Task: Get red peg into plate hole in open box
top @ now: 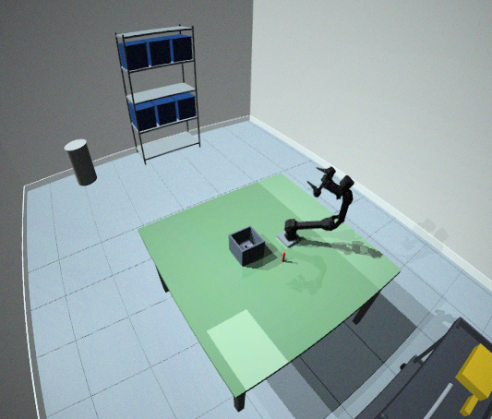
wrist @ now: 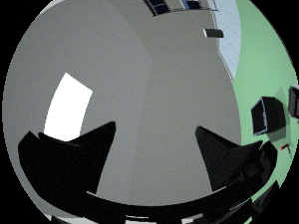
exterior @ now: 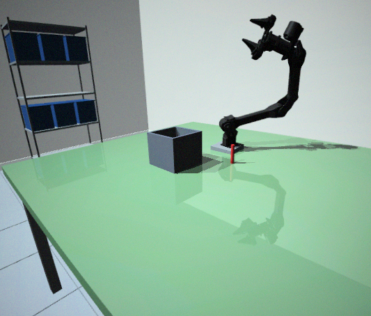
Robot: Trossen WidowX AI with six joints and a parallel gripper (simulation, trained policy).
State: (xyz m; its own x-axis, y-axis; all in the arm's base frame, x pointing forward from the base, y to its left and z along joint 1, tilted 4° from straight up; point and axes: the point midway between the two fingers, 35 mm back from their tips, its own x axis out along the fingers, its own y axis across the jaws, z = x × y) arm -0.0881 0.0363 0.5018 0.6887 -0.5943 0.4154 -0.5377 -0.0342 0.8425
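Right now my gripper tip is 180 mm short of the red peg, 100 mm to the right of it and 500 mm above it. Also, from my gripper tip: grey plate: 360 mm ahead, 50 mm to the right, 490 mm below.
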